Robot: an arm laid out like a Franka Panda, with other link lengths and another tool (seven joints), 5 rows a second.
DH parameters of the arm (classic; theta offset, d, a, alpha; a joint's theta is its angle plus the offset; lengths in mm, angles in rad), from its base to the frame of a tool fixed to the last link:
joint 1: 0 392.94 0 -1.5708
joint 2: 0 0 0 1.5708
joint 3: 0 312.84 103.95 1.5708
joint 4: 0 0 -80.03 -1.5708
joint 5: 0 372.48 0 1.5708
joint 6: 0 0 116.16 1.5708
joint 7: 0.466 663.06 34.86 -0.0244
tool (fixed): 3.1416 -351.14 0 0
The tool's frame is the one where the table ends.
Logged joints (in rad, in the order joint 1, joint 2, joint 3, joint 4, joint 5, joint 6, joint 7), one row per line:
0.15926, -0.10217, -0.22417, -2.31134, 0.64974, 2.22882, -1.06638
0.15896, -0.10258, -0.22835, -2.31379, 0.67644, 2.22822, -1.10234
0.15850, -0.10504, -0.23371, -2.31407, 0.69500, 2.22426, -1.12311
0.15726, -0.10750, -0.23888, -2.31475, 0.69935, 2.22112, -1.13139
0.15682, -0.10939, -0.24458, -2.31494, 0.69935, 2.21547, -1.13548
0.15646, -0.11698, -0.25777, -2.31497, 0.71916, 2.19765, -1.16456
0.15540, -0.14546, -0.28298, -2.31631, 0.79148, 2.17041, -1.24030
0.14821, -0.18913, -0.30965, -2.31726, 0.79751, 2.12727, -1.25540
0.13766, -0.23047, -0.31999, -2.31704, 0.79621, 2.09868, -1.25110
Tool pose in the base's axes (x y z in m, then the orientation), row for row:
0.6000, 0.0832, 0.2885, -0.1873, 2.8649, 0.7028
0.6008, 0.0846, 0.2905, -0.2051, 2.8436, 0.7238
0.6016, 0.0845, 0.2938, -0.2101, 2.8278, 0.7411
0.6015, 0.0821, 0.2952, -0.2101, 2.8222, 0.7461
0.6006, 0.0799, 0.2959, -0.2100, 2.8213, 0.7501
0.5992, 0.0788, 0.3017, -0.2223, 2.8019, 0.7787
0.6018, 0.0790, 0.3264, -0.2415, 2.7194, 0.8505
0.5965, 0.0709, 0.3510, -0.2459, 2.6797, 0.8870
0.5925, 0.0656, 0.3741, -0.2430, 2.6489, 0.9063
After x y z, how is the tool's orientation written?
As a rotation vector, in radians.
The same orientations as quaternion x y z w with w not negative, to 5 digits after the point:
-0.06309, 0.96507, 0.23675, 0.09277
-0.06938, 0.96190, 0.24484, 0.09991
-0.07129, 0.95949, 0.25146, 0.10518
-0.07137, 0.95873, 0.25346, 0.10724
-0.07134, 0.95838, 0.25481, 0.10716
-0.07574, 0.95461, 0.26530, 0.11227
-0.08362, 0.94156, 0.29447, 0.14057
-0.08576, 0.93455, 0.30934, 0.15350
-0.08529, 0.92970, 0.31809, 0.16495

